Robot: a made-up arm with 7 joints. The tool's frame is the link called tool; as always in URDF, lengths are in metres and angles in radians.
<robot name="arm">
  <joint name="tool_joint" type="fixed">
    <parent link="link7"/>
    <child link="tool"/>
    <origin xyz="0.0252 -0.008 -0.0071" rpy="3.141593 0 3.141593"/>
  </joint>
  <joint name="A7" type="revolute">
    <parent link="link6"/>
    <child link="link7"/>
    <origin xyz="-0.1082 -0.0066 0.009" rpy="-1.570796 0 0"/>
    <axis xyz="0 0 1"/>
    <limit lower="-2.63" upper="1.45" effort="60" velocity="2.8"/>
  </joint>
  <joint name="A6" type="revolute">
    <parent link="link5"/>
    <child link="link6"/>
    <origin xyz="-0.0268 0.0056 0.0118" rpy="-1.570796 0 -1.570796"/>
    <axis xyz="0 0 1"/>
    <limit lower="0.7" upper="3.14" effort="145" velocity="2"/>
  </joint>
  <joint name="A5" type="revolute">
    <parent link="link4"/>
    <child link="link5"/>
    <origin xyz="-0.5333 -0.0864 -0.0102" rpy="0 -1.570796 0"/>
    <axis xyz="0 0 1"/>
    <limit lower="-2.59" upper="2.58" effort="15" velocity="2.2"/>
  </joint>
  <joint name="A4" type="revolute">
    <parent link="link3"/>
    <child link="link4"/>
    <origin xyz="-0.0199 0.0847 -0.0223" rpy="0 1.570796 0"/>
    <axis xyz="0 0 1"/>
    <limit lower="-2.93" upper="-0.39" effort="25" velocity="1.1"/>
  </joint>
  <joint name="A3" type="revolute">
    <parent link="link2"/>
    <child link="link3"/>
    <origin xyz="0.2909 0 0.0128" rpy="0 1.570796 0"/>
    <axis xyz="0 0 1"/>
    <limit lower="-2.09" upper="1.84" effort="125" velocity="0.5"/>
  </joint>
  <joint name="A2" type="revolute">
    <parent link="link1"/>
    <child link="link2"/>
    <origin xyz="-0.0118 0.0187 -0.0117" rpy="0 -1.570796 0"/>
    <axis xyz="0 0 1"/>
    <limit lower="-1.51" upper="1.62" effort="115" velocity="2.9"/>
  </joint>
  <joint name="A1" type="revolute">
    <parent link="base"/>
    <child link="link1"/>
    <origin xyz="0.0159 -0.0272 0.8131" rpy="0 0 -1.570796"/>
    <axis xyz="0 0 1"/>
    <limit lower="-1.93" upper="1.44" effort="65" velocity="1.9"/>
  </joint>
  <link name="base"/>
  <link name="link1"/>
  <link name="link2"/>
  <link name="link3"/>
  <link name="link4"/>
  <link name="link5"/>
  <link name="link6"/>
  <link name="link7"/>
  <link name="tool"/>
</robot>
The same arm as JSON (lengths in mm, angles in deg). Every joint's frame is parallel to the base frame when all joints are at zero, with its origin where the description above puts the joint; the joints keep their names.
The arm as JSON. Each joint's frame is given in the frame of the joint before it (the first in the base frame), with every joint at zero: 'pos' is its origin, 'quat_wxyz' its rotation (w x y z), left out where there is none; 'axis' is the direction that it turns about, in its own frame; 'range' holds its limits. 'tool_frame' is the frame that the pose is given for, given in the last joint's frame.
{
  "length_unit": "mm",
  "angle_unit": "deg",
  "joints": [
    {
      "joint": "A1",
      "pos": [
        15.9,
        -27.2,
        813.1
      ],
      "axis": [
        0.0,
        0.0,
        1.0
      ],
      "range": [
        -110.58,
        82.51
      ]
    },
    {
      "joint": "A2",
      "pos": [
        18.7,
        11.8,
        -11.7
      ],
      "axis": [
        0.0,
        1.0,
        0.0
      ],
      "range": [
        -86.52,
        92.82
      ]
    },
    {
      "joint": "A3",
      "pos": [
        0.0,
        12.8,
        290.9
      ],
      "axis": [
        0.0,
        0.0,
        1.0
      ],
      "range": [
        -119.75,
        105.42
      ]
    },
    {
      "joint": "A4",
      "pos": [
        84.7,
        19.9,
        -22.3
      ],
      "axis": [
        0.0,
        -1.0,
        0.0
      ],
      "range": [
        -167.88,
        -22.35
      ]
    },
    {
      "joint": "A5",
      "pos": [
        -86.4,
        10.2,
        533.3
      ],
      "axis": [
        0.0,
        0.0,
        1.0
      ],
      "range": [
        -148.4,
        147.82
      ]
    },
    {
      "joint": "A6",
      "pos": [
        5.6,
        26.8,
        11.8
      ],
      "axis": [
        0.0,
        -1.0,
        0.0
      ],
      "range": [
        40.11,
        179.91
      ]
    },
    {
      "joint": "A7",
      "pos": [
        108.2,
        -9.0,
        6.6
      ],
      "axis": [
        0.0,
        0.0,
        -1.0
      ],
      "range": [
        -150.69,
        83.08
      ]
    }
  ],
  "tool_frame": {
    "pos": [
      -25.2,
      -8.0,
      7.1
    ],
    "quat_wxyz": [
      1.0,
      0.0,
      0.0,
      0.0
    ]
  }
}

